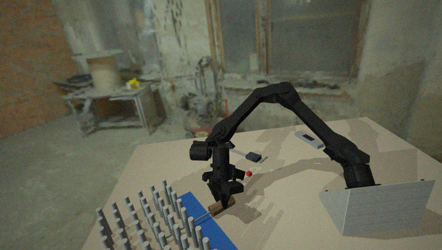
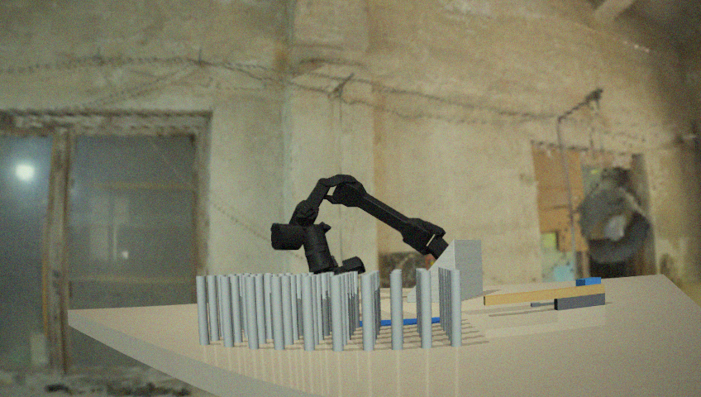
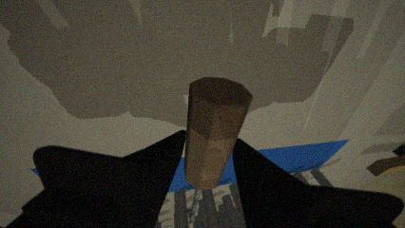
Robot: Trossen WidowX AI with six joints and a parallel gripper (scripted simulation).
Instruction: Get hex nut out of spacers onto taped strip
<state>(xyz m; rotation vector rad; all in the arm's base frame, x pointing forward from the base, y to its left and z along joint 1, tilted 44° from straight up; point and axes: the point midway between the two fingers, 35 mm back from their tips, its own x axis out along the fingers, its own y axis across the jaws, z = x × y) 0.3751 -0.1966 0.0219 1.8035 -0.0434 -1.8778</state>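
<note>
My gripper tip is 60 mm short of the blue taped strip, 70 mm to the right of it and 20 mm above it. The rest, counted from my gripper tip: small red cube (140 mm behind, 150 mm to the right, 10 mm below); grey flat block (490 mm behind, 320 mm to the right).
</note>
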